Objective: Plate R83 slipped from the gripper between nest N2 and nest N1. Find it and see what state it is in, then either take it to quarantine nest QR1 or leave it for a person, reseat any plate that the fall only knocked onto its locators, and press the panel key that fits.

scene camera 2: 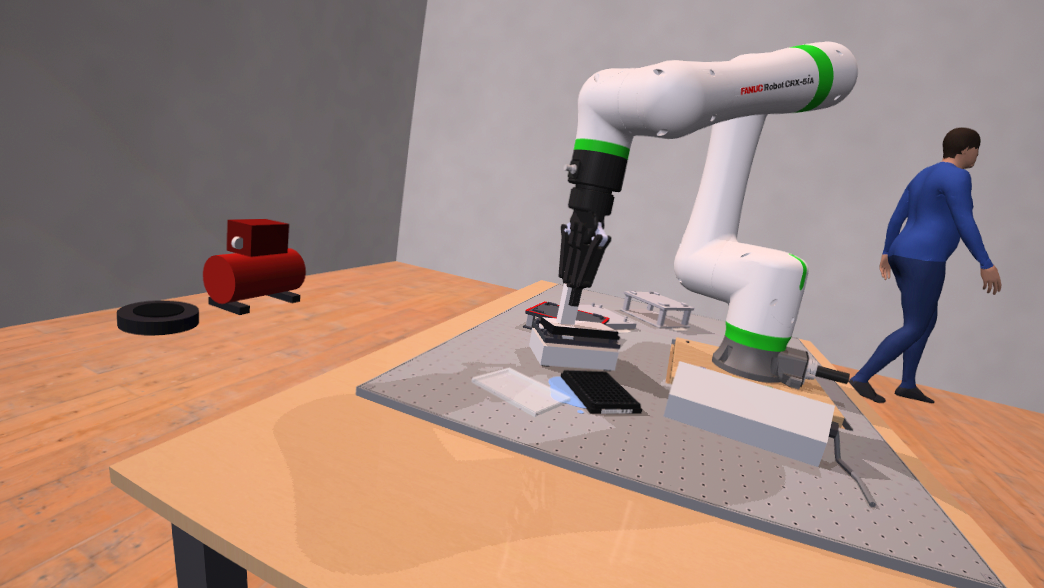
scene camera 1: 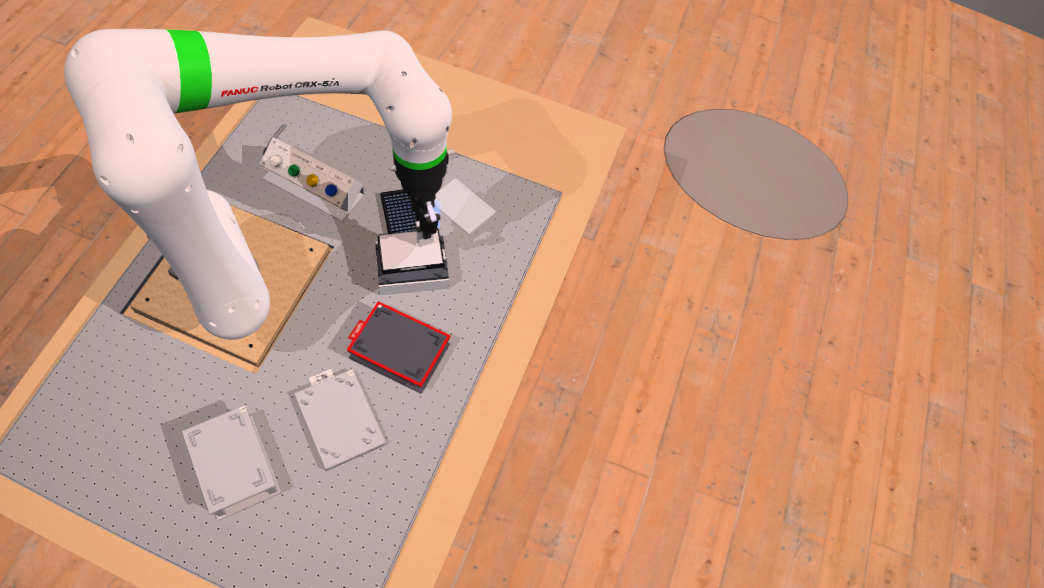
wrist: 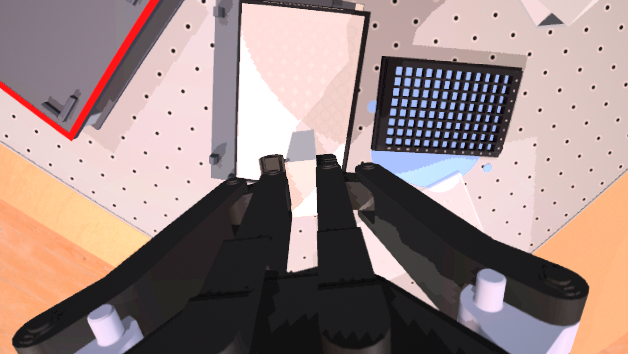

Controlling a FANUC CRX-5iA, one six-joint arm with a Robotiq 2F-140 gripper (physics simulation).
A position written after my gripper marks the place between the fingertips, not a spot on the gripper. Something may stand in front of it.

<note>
My gripper (scene camera 2: 565, 323) is shut and holds nothing. Also in view: a white-lidded plate (scene camera 1: 399, 252). I also see a clear lid (scene camera 2: 523, 392), a button box (scene camera 2: 797, 427) and an N2 station (scene camera 1: 342, 426).
The white-lidded plate shows as well in the wrist view (wrist: 294, 72). The clear lid shows as well in scene camera 1 (scene camera 1: 458, 203) and in the wrist view (wrist: 451, 192). My gripper also shows in scene camera 1 (scene camera 1: 425, 242) and in the wrist view (wrist: 305, 151).
</note>
